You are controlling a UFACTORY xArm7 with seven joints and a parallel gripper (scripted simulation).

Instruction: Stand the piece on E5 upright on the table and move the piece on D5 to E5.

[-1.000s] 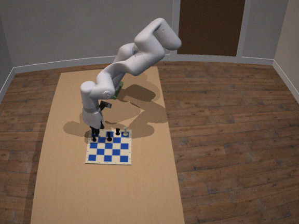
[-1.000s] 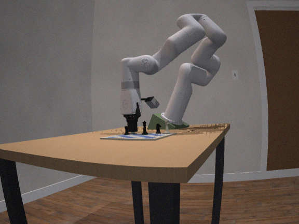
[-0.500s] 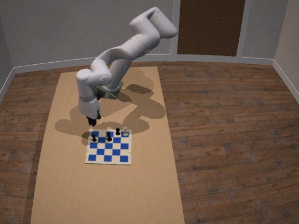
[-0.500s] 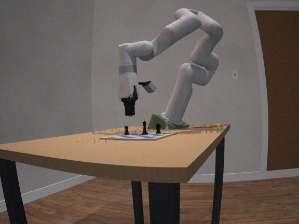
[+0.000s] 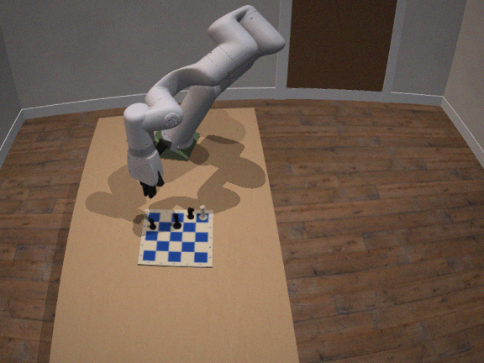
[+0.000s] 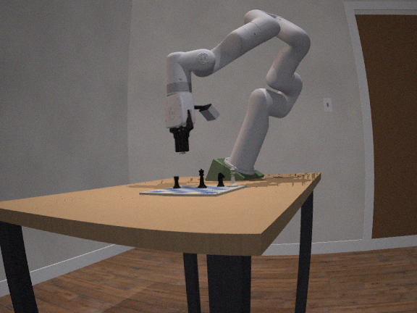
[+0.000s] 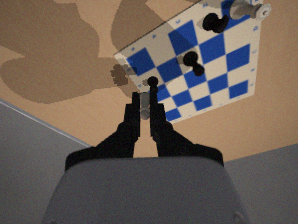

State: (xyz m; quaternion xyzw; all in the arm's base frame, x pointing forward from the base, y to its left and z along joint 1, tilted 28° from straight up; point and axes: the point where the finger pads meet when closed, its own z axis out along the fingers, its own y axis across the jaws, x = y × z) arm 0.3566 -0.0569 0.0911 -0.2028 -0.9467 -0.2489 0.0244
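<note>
My gripper is now 11 cm above the black pawn and 4 cm short of it. From my hand the other things lie so: chessboard (13 cm below, 8 cm to the left, 7 cm ahead); then white pawn (1 cm below); then black knight (11 cm to the left, 11 cm below, 2 cm behind).
</note>
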